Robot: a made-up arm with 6 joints. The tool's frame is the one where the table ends. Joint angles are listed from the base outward.
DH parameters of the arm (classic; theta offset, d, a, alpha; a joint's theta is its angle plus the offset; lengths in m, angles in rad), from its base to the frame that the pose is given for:
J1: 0 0.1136 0 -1.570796
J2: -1.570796 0 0.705 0
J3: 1.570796 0.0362 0 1.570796
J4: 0 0.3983 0 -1.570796
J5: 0 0 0 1.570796
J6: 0 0.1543 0 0
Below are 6 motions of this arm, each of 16 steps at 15 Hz.
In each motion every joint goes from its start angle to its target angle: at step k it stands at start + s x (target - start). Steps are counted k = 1, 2, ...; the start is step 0. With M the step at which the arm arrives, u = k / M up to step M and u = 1 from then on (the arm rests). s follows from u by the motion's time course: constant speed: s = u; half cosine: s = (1 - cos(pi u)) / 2; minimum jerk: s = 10 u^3 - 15 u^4 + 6 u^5.
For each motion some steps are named. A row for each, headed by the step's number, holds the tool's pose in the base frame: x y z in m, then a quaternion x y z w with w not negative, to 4 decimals.
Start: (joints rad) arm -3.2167 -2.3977 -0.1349 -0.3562 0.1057 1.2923
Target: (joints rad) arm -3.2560 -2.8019 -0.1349 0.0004 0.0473 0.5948
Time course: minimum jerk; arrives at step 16
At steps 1, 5, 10, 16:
1: 0.8001 -0.0909 -0.8497 -0.8234 0.4492 -0.3073 0.1603
5: 0.7274 -0.0920 -0.9058 -0.8460 0.4347 -0.2795 0.1313
10: 0.4819 -0.0855 -1.0428 -0.9062 0.3786 -0.1795 0.0573
16: 0.3479 -0.0764 -1.0905 -0.9303 0.3447 -0.1221 0.0299

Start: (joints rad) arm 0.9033 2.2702 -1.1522 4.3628 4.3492 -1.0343
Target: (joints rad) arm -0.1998 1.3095 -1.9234 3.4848 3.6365 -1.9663
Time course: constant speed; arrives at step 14
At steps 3, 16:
3: 0.6057 0.6697 -0.0307 -0.2500 -0.8774 -0.2364 0.3344
16: 0.5867 -0.0567 0.5501 0.3999 0.7556 0.2341 0.4630

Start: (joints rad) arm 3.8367 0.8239 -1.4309 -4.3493 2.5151 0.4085
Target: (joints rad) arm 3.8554 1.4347 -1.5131 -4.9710 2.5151 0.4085
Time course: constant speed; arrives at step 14
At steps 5, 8, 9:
5: -0.2900 -0.4099 0.7138 0.4523 0.8260 -0.2366 0.2391
8: -0.3495 -0.4643 0.6472 0.5186 0.7862 -0.2084 0.2637
9: -0.3680 -0.4810 0.6226 0.5404 0.7719 -0.1983 0.2699

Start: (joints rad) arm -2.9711 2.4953 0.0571 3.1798 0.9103 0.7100
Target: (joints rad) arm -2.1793 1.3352 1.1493 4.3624 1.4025 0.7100
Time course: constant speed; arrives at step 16
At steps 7, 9, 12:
7: -0.8970 -0.4670 -0.4818 -0.3239 -0.5900 0.3678 0.6417
9: -0.8775 -0.5520 -0.3809 -0.3579 -0.5620 0.3802 0.6415
12: -0.8071 -0.6604 -0.2266 -0.4095 -0.5247 0.3889 0.6370

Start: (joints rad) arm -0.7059 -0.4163 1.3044 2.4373 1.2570 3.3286
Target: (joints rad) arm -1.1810 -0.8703 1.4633 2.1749 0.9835 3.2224
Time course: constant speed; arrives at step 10
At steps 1, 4, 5, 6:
1: 0.0589 0.1275 1.1208 -0.3533 -0.0156 -0.4333 0.8290
4: 0.0171 0.1996 1.0953 -0.3653 0.0105 -0.5417 0.7570
5: 0.0085 0.2255 1.0841 -0.3677 0.0188 -0.5763 0.7296
6: 0.0026 0.2520 1.0717 -0.3693 0.0269 -0.6100 0.7006

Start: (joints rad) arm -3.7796 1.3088 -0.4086 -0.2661 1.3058 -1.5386
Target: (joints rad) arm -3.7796 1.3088 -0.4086 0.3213 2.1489 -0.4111
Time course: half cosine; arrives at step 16
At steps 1, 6, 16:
1: -0.8930 0.6649 0.4551 -0.8120 -0.3576 0.0956 0.4513
6: -0.8886 0.6301 0.4237 -0.9107 -0.2438 0.1703 0.2866
16: -0.8517 0.5356 0.3953 0.9903 -0.0187 -0.1045 0.0895

